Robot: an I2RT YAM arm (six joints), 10 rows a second.
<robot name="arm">
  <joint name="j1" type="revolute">
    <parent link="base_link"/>
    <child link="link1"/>
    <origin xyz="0 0 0.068"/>
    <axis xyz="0 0 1"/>
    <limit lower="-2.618" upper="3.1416"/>
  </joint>
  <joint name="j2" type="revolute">
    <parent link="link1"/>
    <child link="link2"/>
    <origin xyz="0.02 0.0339 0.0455"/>
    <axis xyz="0 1 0"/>
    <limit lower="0" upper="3.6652"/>
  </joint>
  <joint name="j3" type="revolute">
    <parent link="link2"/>
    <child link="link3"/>
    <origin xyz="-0.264 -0.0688 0"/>
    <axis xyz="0 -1 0"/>
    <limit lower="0" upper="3.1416"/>
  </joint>
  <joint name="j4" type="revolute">
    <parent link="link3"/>
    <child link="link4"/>
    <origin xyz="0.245 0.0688 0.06"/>
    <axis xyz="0 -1 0"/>
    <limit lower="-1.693" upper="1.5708"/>
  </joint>
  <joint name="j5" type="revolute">
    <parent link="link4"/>
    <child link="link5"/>
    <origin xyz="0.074 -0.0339 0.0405"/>
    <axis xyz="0 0 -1"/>
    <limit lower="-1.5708" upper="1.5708"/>
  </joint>
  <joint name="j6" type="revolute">
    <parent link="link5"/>
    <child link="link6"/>
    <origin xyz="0.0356 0 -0.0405"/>
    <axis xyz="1 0 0"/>
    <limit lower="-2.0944" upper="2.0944"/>
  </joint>
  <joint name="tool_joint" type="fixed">
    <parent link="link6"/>
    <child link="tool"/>
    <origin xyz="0 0 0" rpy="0 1.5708 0"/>
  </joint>
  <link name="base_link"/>
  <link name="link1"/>
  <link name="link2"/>
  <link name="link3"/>
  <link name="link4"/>
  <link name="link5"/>
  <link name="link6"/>
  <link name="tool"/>
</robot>
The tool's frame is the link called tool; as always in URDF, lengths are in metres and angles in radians.
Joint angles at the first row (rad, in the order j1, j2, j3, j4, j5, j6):
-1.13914, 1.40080, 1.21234, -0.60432, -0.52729, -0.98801
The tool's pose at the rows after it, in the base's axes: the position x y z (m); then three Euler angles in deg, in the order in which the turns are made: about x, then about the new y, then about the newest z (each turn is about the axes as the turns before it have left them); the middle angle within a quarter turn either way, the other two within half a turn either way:
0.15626 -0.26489 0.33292 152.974 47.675 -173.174
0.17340 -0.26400 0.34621 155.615 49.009 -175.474
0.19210 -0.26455 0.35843 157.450 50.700 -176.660
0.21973 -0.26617 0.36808 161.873 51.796 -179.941
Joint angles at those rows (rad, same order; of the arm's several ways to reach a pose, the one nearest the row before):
-1.09793, 1.42751, 1.31214, -0.66234, -0.54552, -0.95716
-1.04816, 1.46491, 1.39674, -0.70563, -0.54553, -0.93104
-0.99934, 1.50892, 1.48012, -0.72524, -0.54629, -0.88813
-0.93408, 1.58718, 1.59686, -0.76684, -0.54385, -0.84852

